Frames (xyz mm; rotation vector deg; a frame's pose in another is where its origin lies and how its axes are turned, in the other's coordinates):
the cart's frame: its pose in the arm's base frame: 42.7 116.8 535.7 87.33 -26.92 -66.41
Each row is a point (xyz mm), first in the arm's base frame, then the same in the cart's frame.
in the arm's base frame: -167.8 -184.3 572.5
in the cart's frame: 132.2 67.1 338.2
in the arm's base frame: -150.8 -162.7 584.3
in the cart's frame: 117.6 75.9 313.6
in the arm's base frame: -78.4 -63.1 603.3
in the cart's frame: 62.2 82.7 202.2
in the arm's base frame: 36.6 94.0 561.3
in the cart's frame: 4.9 28.6 19.3
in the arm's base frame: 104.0 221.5 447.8
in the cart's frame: -20.2 -94.8 -114.2
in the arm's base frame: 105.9 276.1 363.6
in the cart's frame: -28.2 -187.6 -151.7
